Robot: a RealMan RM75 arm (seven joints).
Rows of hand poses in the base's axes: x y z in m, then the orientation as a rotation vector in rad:
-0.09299, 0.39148, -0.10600, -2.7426, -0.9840, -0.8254
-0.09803, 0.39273, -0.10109, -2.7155, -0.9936, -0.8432
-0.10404, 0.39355, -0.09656, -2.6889, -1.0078, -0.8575
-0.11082, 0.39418, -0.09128, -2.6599, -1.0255, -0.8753
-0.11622, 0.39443, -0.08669, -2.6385, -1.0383, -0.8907
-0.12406, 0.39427, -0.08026, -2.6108, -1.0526, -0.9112
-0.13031, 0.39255, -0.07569, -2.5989, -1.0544, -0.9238
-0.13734, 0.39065, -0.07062, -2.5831, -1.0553, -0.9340
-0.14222, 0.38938, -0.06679, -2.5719, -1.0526, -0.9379
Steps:
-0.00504, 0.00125, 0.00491, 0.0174, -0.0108, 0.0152
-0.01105, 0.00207, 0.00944, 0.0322, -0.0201, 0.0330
-0.01783, 0.00270, 0.01472, 0.0468, -0.0323, 0.0533
-0.02323, 0.00295, 0.01931, 0.0574, -0.0430, 0.0679
-0.03107, 0.00279, 0.02574, 0.0719, -0.0573, 0.0856
-0.03732, 0.00107, 0.03031, 0.0800, -0.0655, 0.0905
-0.04435, -0.00083, 0.03538, 0.0917, -0.0717, 0.0970
-0.04923, -0.00210, 0.03921, 0.1019, -0.0734, 0.1004

